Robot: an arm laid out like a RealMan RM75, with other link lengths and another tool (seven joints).
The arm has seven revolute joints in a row. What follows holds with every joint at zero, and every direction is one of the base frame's.
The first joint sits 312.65 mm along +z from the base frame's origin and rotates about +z.
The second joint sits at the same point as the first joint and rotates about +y.
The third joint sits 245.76 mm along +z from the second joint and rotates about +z.
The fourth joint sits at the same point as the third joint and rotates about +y.
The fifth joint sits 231 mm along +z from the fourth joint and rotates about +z.
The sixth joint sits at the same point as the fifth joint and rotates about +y.
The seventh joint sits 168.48 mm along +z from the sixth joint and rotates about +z.
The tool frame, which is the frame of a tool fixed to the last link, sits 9 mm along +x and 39 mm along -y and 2 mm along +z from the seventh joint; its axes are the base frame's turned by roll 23.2, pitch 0 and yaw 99.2 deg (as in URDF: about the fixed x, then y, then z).
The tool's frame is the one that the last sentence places.
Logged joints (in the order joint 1, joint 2, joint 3, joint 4, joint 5, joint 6, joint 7), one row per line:
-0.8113, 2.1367, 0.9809, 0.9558, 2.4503, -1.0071, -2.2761
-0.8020, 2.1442, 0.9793, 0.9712, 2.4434, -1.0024, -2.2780
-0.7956, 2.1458, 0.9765, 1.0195, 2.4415, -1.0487, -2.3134
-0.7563, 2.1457, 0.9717, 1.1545, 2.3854, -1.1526, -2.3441
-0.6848, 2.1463, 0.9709, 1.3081, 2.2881, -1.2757, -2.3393
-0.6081, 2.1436, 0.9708, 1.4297, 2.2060, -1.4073, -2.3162
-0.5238, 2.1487, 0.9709, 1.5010, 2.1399, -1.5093, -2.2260
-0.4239, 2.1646, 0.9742, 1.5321, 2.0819, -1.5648, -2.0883
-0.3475, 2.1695, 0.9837, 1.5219, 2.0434, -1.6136, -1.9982
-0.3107, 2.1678, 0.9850, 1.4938, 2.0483, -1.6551, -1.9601
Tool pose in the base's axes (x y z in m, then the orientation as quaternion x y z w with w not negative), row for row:
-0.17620, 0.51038, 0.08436, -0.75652, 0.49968, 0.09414, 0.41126
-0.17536, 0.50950, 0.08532, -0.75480, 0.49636, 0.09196, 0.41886
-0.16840, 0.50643, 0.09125, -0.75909, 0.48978, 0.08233, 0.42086
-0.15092, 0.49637, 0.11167, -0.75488, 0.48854, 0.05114, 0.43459
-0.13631, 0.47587, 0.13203, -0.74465, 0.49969, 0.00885, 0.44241
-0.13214, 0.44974, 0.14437, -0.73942, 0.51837, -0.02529, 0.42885
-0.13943, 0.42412, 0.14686, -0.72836, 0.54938, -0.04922, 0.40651
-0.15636, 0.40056, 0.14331, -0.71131, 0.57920, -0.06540, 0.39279
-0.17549, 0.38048, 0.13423, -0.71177, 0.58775, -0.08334, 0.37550
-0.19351, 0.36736, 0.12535, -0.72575, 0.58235, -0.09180, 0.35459
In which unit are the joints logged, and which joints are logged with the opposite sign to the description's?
The joints are logged in radians. Opposite sign: joint 2, joint 6.
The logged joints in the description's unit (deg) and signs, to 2 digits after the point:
-46.48, -122.42, 56.20, 54.76, 140.39, 57.70, -130.41
-45.95, -122.85, 56.11, 55.65, 140.00, 57.43, -130.52
-45.58, -122.95, 55.95, 58.41, 139.89, 60.09, -132.55
-43.33, -122.94, 55.67, 66.15, 136.67, 66.04, -134.31
-39.24, -122.97, 55.63, 74.95, 131.10, 73.09, -134.03
-34.84, -122.82, 55.62, 81.92, 126.39, 80.63, -132.71
-30.01, -123.11, 55.63, 86.00, 122.61, 86.48, -127.54
-24.29, -124.02, 55.82, 87.78, 119.28, 89.66, -119.65
-19.91, -124.30, 56.36, 87.20, 117.08, 92.45, -114.49
-17.80, -124.21, 56.44, 85.59, 117.36, 94.83, -112.31

